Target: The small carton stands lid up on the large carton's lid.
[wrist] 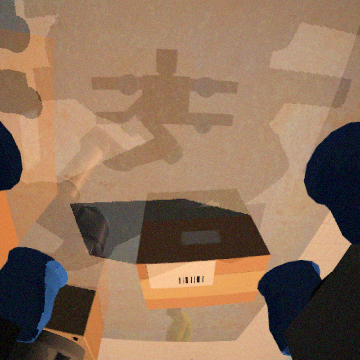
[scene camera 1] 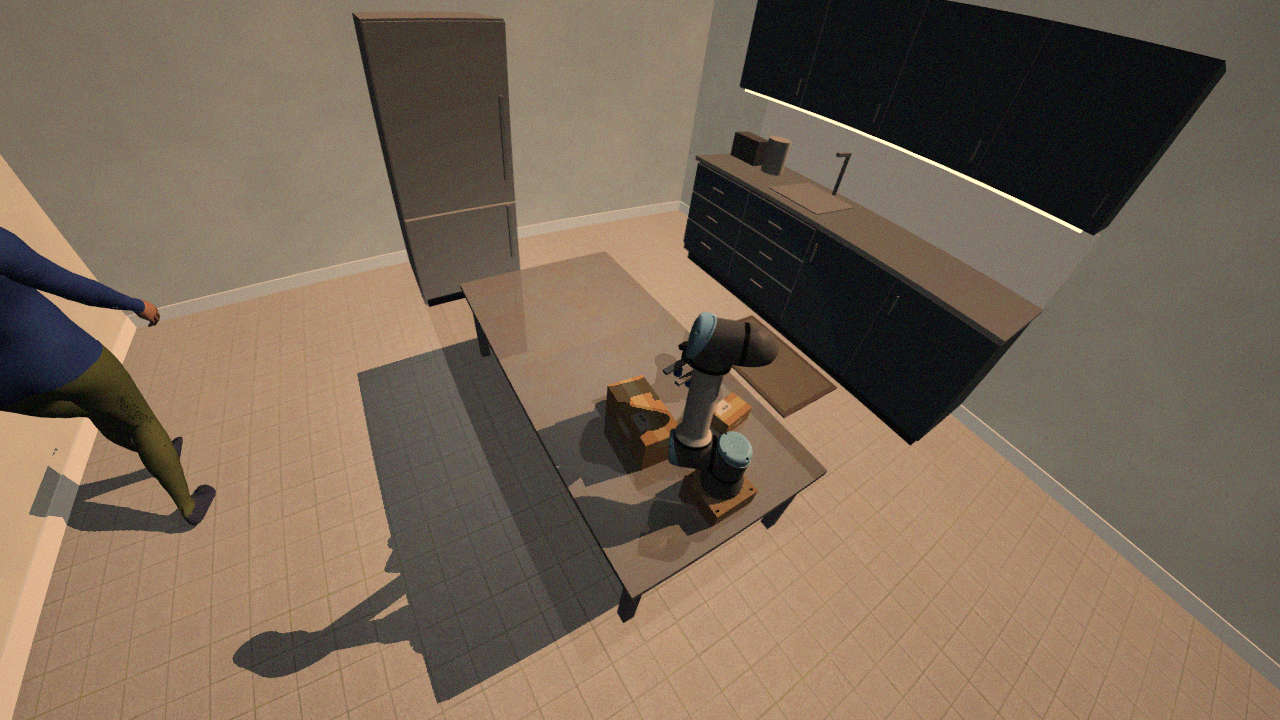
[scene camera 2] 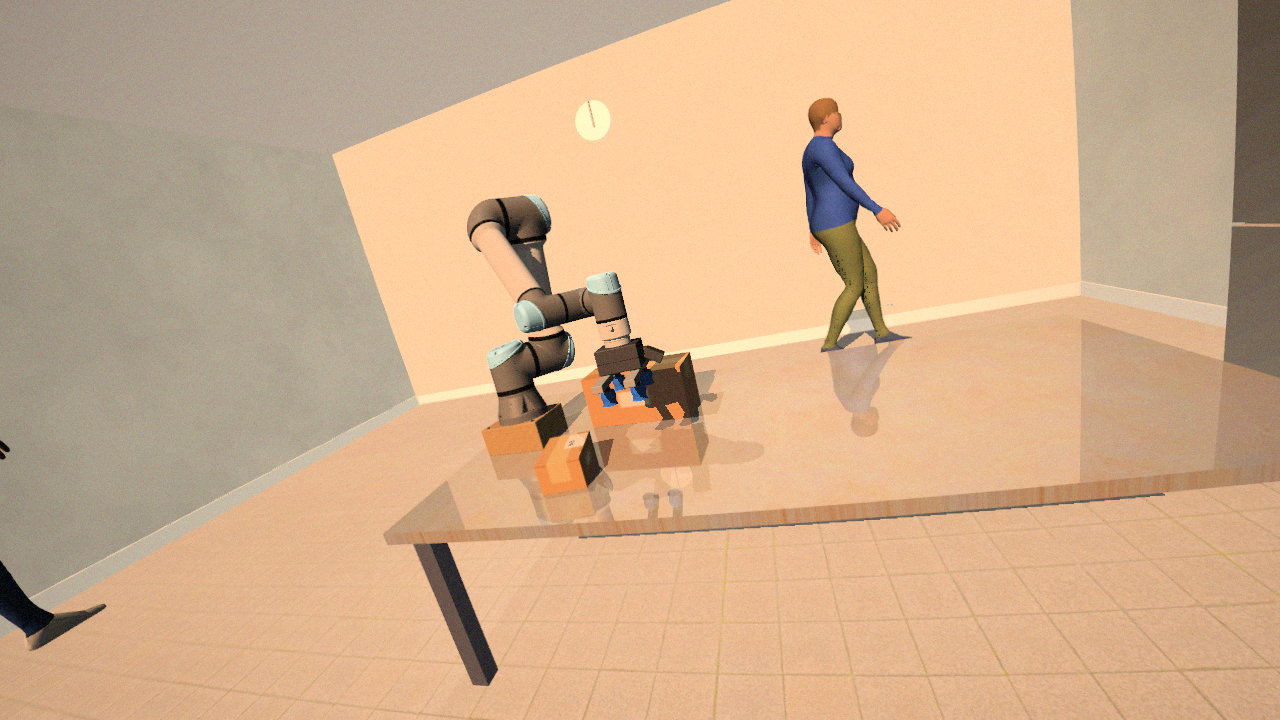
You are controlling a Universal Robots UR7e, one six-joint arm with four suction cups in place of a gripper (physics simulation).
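Note:
Scene camera 2: my suction head [scene camera 2: 639,392], holding nothing. Cup 23 cm from the middle of a small carton [scene camera 2: 566,463]. Large carton [scene camera 2: 674,394], resting on the table. Scene camera 1: large carton [scene camera 1: 642,420], small carton [scene camera 1: 729,413]. Wrist view: small carton [wrist: 190,262], my suction head [wrist: 38,277].

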